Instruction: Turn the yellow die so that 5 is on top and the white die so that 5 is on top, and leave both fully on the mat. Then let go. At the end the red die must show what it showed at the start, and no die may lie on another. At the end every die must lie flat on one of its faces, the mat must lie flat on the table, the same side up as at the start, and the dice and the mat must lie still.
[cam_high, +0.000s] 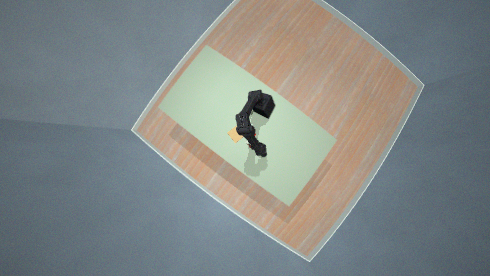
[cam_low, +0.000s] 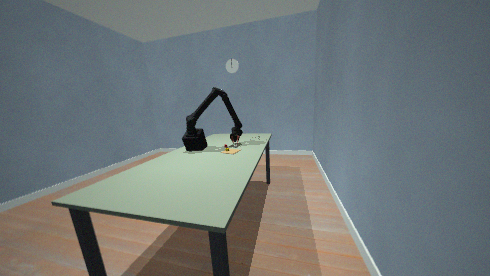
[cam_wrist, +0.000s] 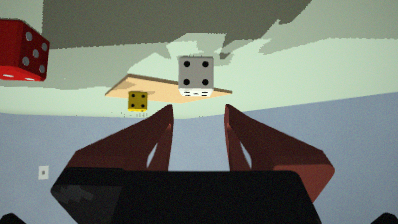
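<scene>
The white die is 2 cm to the right of my hand and 3 cm below it. The rest, counted from my hand: tan mat: 1 cm behind, 15 cm to the right, 4 cm below; red die: 11 cm behind, 3 cm below; yellow die: 4 cm behind, 15 cm to the right, 3 cm below.
</scene>
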